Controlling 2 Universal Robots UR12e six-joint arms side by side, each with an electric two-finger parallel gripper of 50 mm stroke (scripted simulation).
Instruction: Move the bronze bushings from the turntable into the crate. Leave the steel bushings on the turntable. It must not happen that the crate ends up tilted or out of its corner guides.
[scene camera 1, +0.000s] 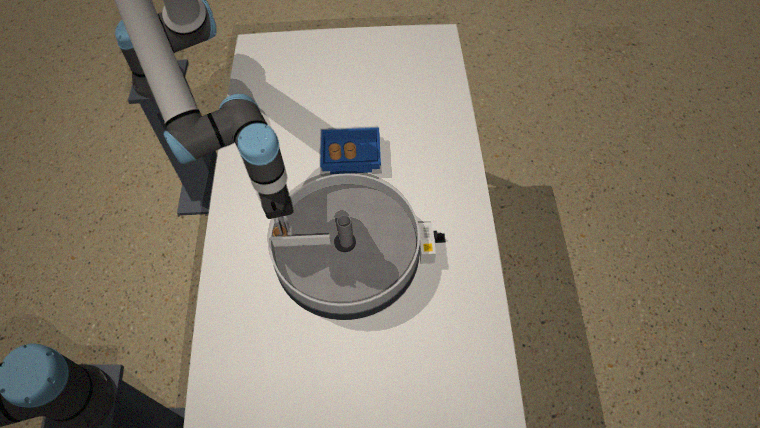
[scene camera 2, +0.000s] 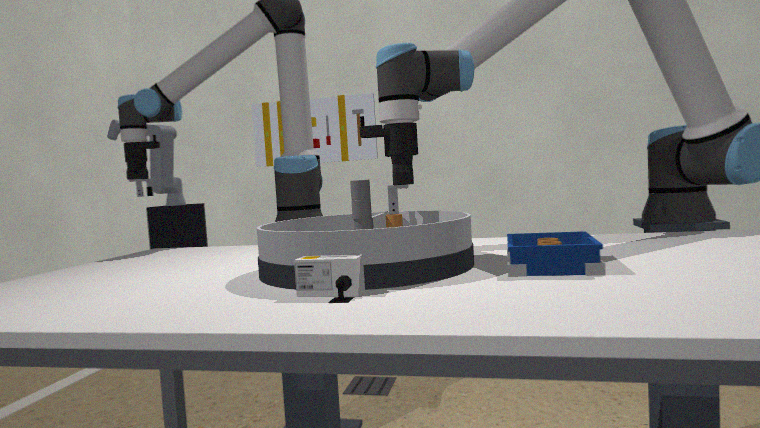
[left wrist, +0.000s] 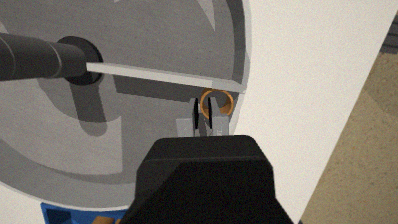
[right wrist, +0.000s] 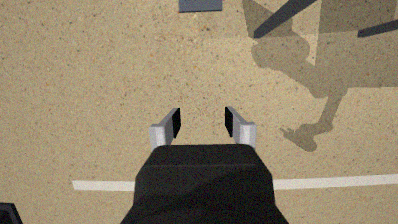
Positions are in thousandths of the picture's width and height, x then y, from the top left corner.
Scene:
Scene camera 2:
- left gripper: 518, 499
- right gripper: 191, 459
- blue crate: 712, 609

